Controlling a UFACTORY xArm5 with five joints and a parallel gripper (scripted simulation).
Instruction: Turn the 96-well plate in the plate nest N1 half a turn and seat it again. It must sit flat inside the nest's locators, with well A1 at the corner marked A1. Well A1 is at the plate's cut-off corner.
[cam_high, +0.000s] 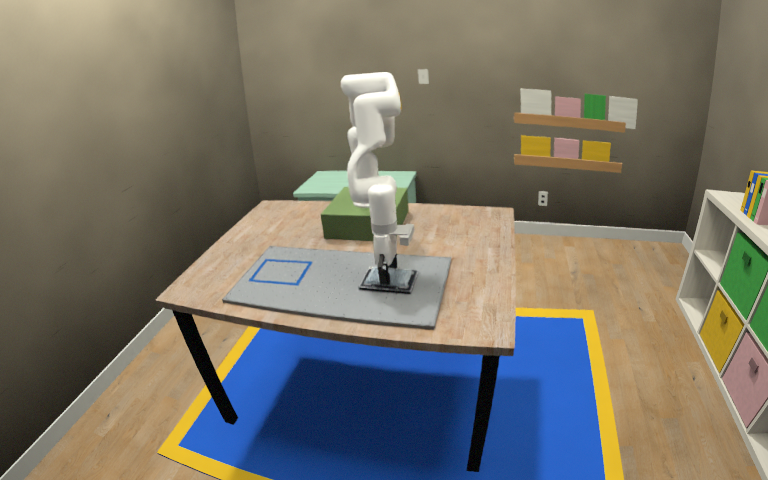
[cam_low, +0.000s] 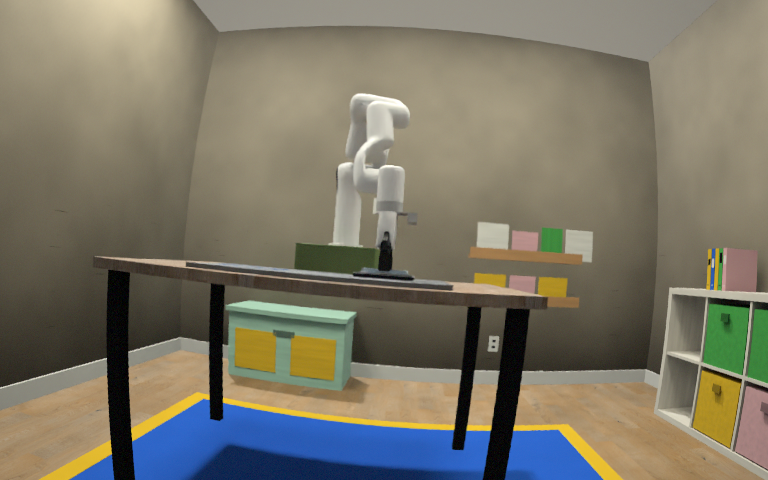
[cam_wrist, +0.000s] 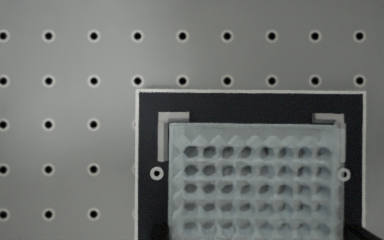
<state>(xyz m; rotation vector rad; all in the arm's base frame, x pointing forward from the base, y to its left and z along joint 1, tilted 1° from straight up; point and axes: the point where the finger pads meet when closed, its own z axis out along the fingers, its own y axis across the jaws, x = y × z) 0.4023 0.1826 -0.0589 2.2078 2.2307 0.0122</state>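
The 96-well plate lies 10 mm below my hand. From my hand the other things lie so: black plate nest N1: 30 mm below.
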